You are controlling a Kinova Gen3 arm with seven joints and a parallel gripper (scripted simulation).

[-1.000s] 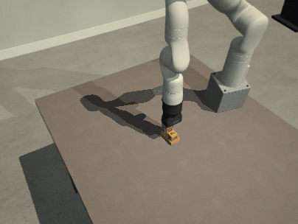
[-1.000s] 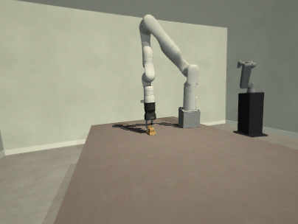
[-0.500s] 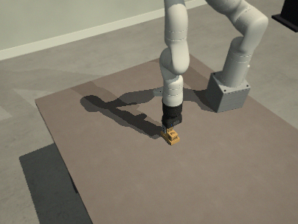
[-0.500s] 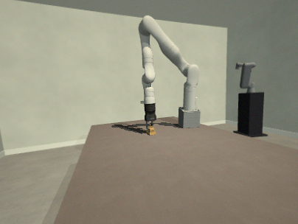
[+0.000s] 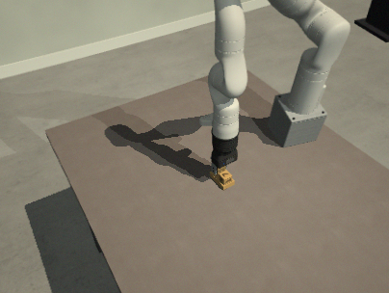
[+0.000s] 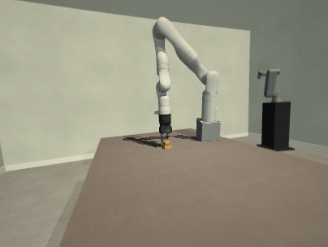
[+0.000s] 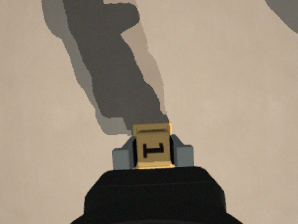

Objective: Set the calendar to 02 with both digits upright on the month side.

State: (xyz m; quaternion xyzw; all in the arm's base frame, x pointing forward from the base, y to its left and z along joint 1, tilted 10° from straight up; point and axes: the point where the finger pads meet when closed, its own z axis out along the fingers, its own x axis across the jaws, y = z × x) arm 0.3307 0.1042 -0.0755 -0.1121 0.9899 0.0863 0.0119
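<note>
My gripper is now 10 mm above the orange cube. The rest, counted from my hand: tray 40 mm below, 20 mm to the left.
</note>
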